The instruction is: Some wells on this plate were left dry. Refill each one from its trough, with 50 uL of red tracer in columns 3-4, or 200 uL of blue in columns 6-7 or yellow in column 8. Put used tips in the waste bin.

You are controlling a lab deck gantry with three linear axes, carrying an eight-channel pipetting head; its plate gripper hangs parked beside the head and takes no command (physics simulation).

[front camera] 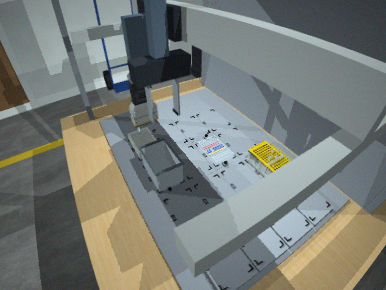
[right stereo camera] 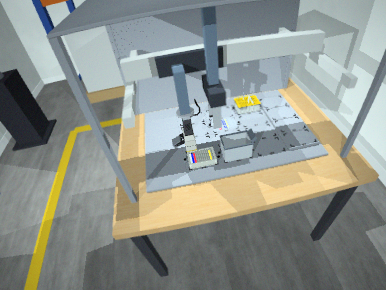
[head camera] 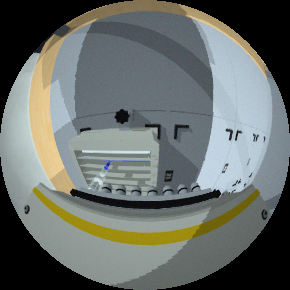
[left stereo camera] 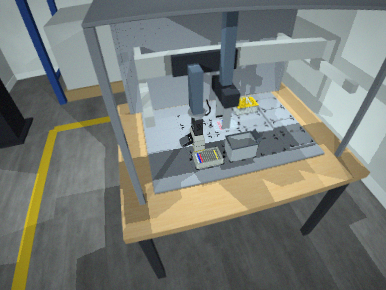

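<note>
The pipetting head (front camera: 142,114) (head camera: 145,225) (left stereo camera: 199,143) (right stereo camera: 190,143) is low over the trough rack (head camera: 117,136) (left stereo camera: 209,164) (right stereo camera: 203,164). In the head view one clear tip (head camera: 100,179) is on the leftmost channel, with blue liquid near its lower end. That end overlaps the blue trough (head camera: 132,161); its depth is unclear. Several other channels are bare. The well plate (front camera: 215,148) shows red, blue and yellow wells; its dry wells are too small to tell. The waste bin (front camera: 172,175) (left stereo camera: 241,150) (right stereo camera: 237,150) stands beside the rack. The parked plate gripper (front camera: 164,116) hangs open, nothing between its fingers.
The yellow tip rack (front camera: 270,156) (left stereo camera: 247,103) (right stereo camera: 247,102) stands beyond the plate, with some positions unfilled. A pale beam (front camera: 270,195) crosses the front view. A dark round knob (head camera: 122,116) stands beside the trough rack.
</note>
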